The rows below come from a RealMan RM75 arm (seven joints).
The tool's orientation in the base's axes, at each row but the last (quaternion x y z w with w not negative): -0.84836 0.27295 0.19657 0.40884; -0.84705 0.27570 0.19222 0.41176; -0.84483 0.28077 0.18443 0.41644; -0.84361 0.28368 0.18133 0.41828; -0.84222 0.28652 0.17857 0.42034; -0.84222 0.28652 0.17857 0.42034; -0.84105 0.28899 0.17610 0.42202; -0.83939 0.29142 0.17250 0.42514; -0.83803 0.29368 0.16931 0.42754; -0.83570 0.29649 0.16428 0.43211; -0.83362 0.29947 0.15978 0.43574; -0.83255 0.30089 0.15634 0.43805; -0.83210 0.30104 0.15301 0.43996
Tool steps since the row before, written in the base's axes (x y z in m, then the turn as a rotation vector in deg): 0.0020 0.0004 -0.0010 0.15 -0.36 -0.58; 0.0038 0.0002 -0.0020 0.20 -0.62 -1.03; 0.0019 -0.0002 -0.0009 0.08 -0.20 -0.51; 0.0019 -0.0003 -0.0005 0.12 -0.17 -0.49; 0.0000 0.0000 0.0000 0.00 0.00 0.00; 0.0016 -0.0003 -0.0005 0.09 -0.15 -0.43; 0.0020 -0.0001 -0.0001 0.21 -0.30 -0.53; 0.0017 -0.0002 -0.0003 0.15 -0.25 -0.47; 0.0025 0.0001 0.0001 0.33 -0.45 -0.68; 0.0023 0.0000 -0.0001 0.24 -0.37 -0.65; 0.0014 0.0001 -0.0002 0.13 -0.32 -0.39; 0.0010 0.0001 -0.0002 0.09 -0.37 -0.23; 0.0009 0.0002 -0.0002 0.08 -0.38 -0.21
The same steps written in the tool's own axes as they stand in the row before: 0.0020 -0.0009 0.0007 0.55 0.43 0.04; 0.0040 -0.0013 0.0010 0.92 0.80 0.09; 0.0020 -0.0006 0.0002 0.40 0.35 0.13; 0.0018 -0.0007 -0.0001 0.41 0.30 0.14; 0.0000 0.0000 0.0000 0.00 0.00 0.00; 0.0016 -0.0006 0.0000 0.35 0.28 0.12; 0.0016 -0.0012 -0.0001 0.55 0.33 0.05; 0.0015 -0.0008 -0.0001 0.45 0.31 0.06; 0.0018 -0.0017 -0.0001 0.77 0.42 0.01; 0.0018 -0.0014 0.0000 0.66 0.42 0.06; 0.0011 -0.0008 0.0002 0.42 0.30 -0.04; 0.0008 -0.0006 0.0002 0.32 0.25 -0.17; 0.0007 -0.0005 0.0003 0.31 0.25 -0.19
